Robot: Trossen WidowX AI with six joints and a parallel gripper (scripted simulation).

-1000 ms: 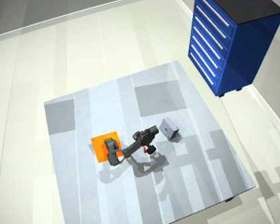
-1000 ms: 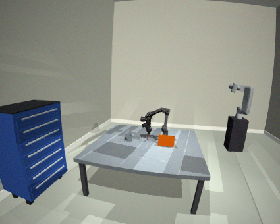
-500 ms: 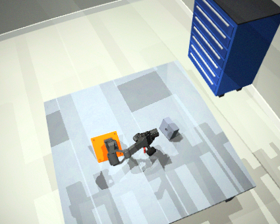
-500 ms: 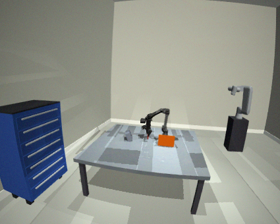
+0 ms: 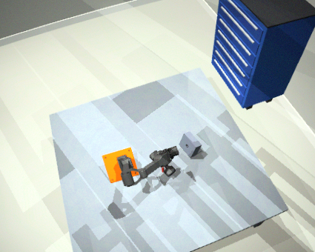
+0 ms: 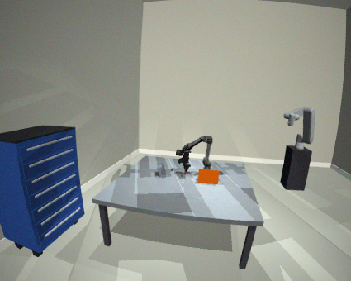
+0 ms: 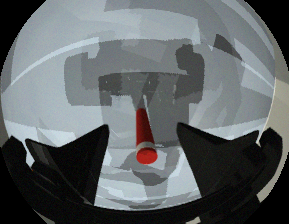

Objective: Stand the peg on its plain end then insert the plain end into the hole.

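My gripper tip is now 230 mm short of the panel, 90 mm to the right of it and 10 mm below it. The rest, counted from my gripper tip: peg (20 mm above).
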